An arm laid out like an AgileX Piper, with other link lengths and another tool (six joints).
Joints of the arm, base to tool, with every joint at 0 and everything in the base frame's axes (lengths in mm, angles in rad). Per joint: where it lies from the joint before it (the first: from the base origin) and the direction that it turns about. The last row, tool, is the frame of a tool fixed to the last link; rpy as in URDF.
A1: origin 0 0 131.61 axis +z
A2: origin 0 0 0 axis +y
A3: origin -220.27 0 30.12 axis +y
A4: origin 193.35 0 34.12 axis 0.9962 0 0.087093
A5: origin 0 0 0 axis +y
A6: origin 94.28 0 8.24 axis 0.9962 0 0.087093
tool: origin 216.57 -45 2.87 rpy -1.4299 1.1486 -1.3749
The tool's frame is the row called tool.
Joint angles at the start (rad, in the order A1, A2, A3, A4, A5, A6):
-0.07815, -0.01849, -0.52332, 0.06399, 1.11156, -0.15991
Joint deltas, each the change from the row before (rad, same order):
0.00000, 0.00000, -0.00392, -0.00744, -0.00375, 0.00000
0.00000, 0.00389, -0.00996, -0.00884, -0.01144, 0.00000
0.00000, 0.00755, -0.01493, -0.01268, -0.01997, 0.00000
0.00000, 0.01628, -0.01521, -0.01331, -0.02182, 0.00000
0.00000, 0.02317, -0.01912, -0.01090, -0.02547, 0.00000
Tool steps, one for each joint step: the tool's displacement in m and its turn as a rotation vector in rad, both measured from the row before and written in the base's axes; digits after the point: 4 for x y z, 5 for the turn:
0.0004, -0.0022, 0.0028, -0.00645, -0.00718, -0.00457
0.0015, -0.0027, 0.0068, -0.00810, -0.01691, -0.00573
0.0026, -0.0039, 0.0107, -0.01176, -0.02650, -0.00826
0.0028, -0.0040, 0.0097, -0.01184, -0.01988, -0.00851
0.0036, -0.0033, 0.0109, -0.01012, -0.02069, -0.00687

